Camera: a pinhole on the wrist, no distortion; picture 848 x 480 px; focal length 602.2 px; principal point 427.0 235.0 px. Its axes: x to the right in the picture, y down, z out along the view. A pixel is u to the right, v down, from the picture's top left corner.
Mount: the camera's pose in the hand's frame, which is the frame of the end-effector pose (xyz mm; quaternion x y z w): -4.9 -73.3 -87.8 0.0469 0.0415 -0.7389 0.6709
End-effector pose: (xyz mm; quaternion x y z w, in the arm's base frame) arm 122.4 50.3 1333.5 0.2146 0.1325 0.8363 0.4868
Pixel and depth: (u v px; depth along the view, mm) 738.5 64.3 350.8
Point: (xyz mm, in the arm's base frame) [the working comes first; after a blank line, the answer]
In the camera's frame: 181.5 -99.4 350.8

509.9 84.2 1388.4
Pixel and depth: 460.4 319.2 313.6
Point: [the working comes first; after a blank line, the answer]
In the camera's frame: 17.4 43.8 313.6

317.4 147.3 1476.6
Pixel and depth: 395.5 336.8 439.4
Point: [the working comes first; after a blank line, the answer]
In the camera's frame: -23.0 74.3 439.4

350.5 166.7 1606.6
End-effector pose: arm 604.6 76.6 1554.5 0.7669 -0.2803 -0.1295 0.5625
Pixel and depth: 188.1 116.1 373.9
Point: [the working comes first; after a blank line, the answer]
In the camera's frame: -148.3 -73.8 373.9

383.9 -128.9 1477.5
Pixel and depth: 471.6 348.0 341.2
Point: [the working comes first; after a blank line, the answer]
In the camera's frame: 25.3 64.0 341.2

560.9 -118.1 1340.6
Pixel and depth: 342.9 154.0 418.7
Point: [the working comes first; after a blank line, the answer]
In the camera's frame: -58.5 -56.3 418.7

400.7 -139.8 1377.5
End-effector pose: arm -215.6 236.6 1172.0 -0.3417 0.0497 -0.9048 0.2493
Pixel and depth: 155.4 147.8 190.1
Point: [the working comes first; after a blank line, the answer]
In the camera's frame: -85.7 -27.5 190.1

-130.8 266.9 1243.5
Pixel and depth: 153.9 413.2 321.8
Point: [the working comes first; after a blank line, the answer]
In the camera's frame: -145.9 95.2 321.8

-109.7 189.6 1415.7
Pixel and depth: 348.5 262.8 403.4
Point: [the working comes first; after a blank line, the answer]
In the camera's frame: -52.6 18.6 403.4

-49.4 319.7 1441.8
